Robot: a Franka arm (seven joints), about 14 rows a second.
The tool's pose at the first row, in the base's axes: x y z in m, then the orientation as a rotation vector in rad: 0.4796 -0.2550 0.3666 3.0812 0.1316 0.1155
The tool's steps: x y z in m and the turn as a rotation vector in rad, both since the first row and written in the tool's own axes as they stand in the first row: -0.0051 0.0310 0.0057 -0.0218 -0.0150 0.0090; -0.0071 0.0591 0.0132 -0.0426 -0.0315 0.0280; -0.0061 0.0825 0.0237 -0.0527 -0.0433 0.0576; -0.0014 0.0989 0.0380 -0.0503 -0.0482 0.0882; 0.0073 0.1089 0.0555 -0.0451 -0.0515 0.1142
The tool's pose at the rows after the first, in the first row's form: 0.4775 -0.2866 0.3624 3.0605 0.1150 0.0936; 0.4785 -0.3151 0.3564 3.0414 0.0835 0.0700; 0.4822 -0.3388 0.3474 3.0332 0.0373 0.0538; 0.4893 -0.3555 0.3344 3.0369 -0.0092 0.0475; 0.5002 -0.3656 0.3182 3.0427 -0.0487 0.0432
